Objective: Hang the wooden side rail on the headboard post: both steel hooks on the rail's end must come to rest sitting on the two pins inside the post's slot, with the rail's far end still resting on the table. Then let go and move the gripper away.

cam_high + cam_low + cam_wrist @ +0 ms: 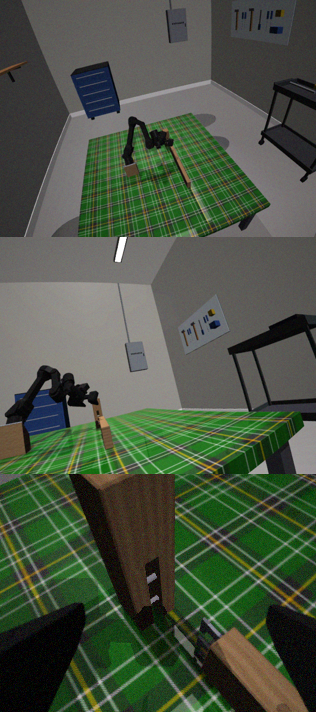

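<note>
The headboard post is 4 cm ahead of my gripper tip, 8 cm to the left of it and 6 cm below it.
</note>
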